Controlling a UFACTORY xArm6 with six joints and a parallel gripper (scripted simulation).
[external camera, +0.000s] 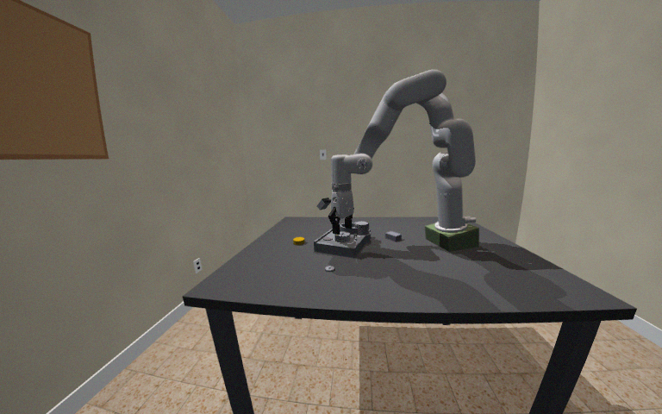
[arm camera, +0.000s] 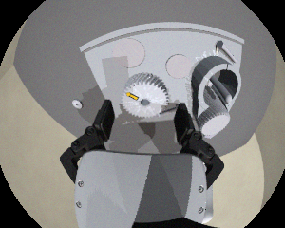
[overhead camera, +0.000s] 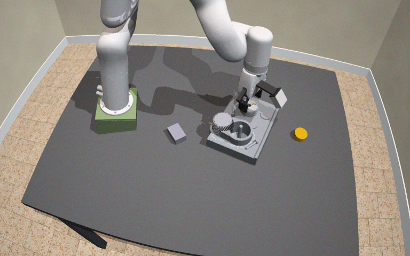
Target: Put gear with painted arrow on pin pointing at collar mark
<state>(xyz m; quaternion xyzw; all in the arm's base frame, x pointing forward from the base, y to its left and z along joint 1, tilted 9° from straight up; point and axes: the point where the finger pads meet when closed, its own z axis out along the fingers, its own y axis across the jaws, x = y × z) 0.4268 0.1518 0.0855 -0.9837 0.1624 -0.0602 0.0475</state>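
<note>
My hand is 3 cm above the gear. From my hand the other things lie so: yellow disc: 21 cm ahead, 1 cm to the right, 8 cm below; small grey block: 20 cm behind, 16 cm to the right, 8 cm below.
</note>
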